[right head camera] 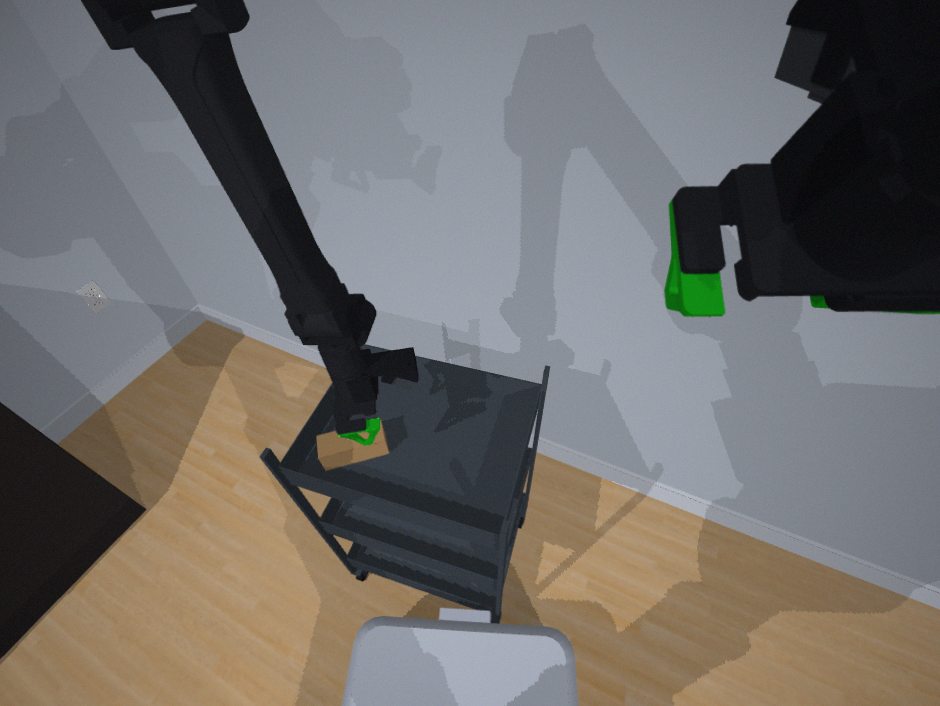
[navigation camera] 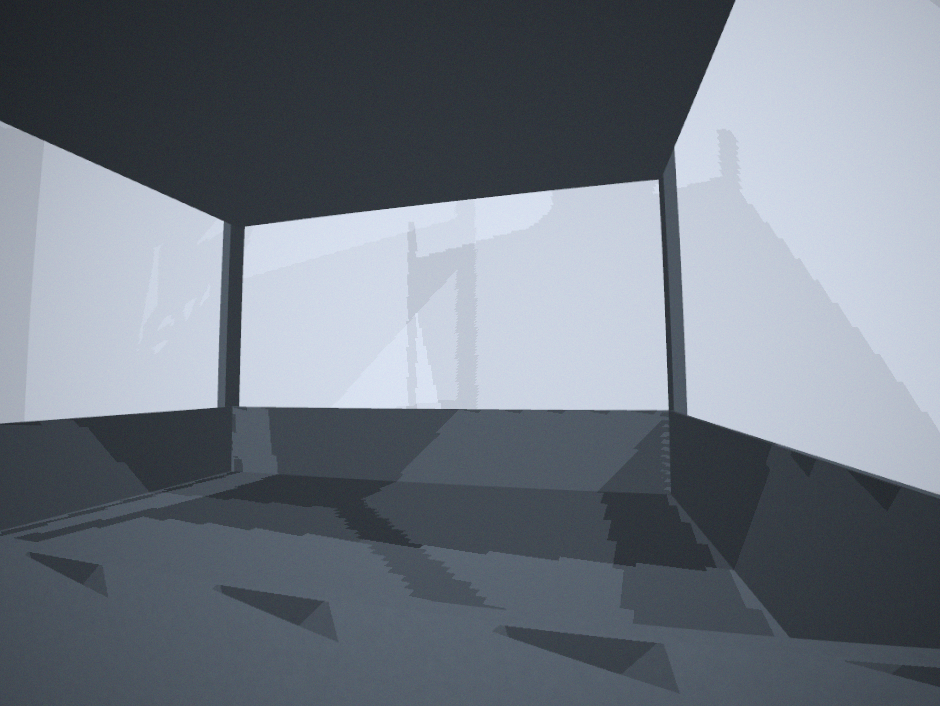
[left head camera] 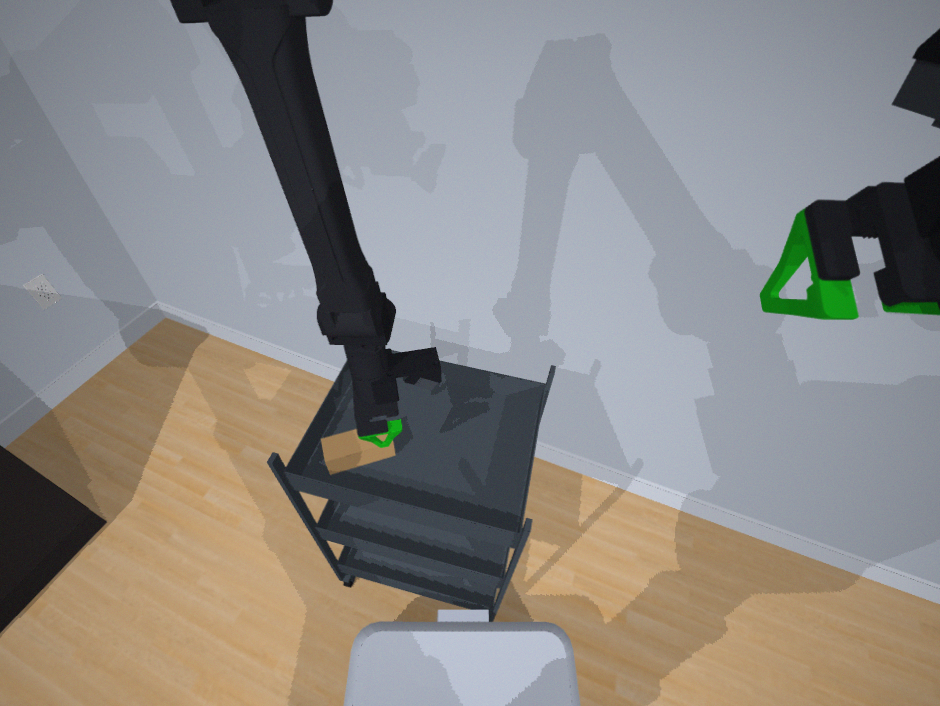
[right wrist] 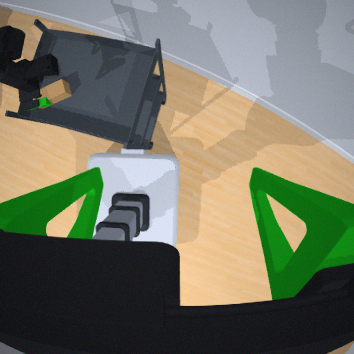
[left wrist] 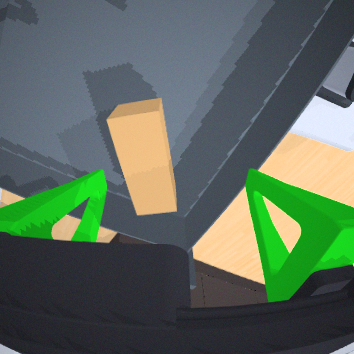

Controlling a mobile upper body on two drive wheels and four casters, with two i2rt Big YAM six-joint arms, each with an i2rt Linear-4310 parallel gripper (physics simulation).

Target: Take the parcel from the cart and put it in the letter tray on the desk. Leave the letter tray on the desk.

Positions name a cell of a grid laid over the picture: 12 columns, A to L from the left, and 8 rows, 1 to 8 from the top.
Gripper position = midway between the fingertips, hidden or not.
Note:
In view: my left gripper (left head camera: E5), my right gripper (right head camera: J4), a tan parcel (left head camera: E6) and a dark grey cart (navigation camera: C7).
The tan parcel also shows in the right head camera view (right head camera: E6) and in the left wrist view (left wrist: E3). My left gripper is seen too in the right head camera view (right head camera: E5) and in the left wrist view (left wrist: F5). My right gripper shows as well in the left head camera view (left head camera: K4) and in the right wrist view (right wrist: F4). The navigation camera view does not show the tan parcel: it is out of frame.

